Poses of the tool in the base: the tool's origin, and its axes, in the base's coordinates. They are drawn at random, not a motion.
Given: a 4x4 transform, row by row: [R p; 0 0 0 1], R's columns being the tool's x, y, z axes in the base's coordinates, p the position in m. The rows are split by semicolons.
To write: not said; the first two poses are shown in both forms.
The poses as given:
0.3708 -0.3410 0.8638 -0.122; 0.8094 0.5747 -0.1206 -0.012; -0.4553 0.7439 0.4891 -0.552; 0 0 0 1
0.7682 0.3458 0.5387 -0.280; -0.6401 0.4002 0.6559 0.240; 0.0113 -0.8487 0.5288 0.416; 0 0 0 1
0.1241 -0.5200 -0.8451 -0.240; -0.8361 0.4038 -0.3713 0.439; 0.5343 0.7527 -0.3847 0.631; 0 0 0 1
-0.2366 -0.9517 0.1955 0.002; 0.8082 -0.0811 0.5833 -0.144; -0.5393 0.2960 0.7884 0.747; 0 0 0 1
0.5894 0.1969 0.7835 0.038; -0.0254 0.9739 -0.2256 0.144; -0.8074 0.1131 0.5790 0.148; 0 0 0 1
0.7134 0.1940 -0.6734 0.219; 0.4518 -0.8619 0.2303 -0.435; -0.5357 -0.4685 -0.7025 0.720; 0 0 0 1
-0.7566 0.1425 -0.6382 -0.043; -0.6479 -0.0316 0.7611 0.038; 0.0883 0.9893 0.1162 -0.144; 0 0 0 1
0.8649 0.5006 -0.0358 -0.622; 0.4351 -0.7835 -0.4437 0.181; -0.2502 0.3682 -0.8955 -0.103; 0 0 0 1
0.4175 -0.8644 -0.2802 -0.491; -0.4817 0.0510 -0.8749 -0.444; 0.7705 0.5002 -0.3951 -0.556; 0 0 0 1
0.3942 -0.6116 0.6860 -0.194; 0.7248 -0.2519 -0.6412 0.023; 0.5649 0.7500 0.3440 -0.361; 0 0 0 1
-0.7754 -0.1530 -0.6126 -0.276; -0.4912 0.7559 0.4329 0.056; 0.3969 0.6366 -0.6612 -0.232; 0 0 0 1
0.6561 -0.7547 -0.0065 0.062; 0.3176 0.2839 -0.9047 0.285; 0.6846 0.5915 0.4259 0.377; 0 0 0 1
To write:
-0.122 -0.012 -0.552 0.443 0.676 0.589 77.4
-0.280 0.240 0.416 -0.803 0.281 -0.526 69.6
-0.240 0.439 0.631 0.622 -0.763 -0.175 115.4
0.002 -0.144 0.747 -0.149 0.381 0.913 105.3
0.038 0.144 0.148 0.206 0.969 -0.135 55.2
0.219 -0.435 0.720 -0.923 -0.182 0.340 157.7
-0.043 0.038 -0.144 0.208 -0.662 -0.720 146.7
-0.622 0.181 -0.103 0.964 0.255 -0.078 155.1
-0.491 -0.444 -0.556 0.776 -0.593 0.216 117.6
-0.194 0.023 -0.361 0.720 0.063 0.691 104.9
-0.276 0.056 -0.232 0.188 -0.931 -0.312 147.2
0.062 0.285 0.377 0.761 -0.351 0.545 79.5

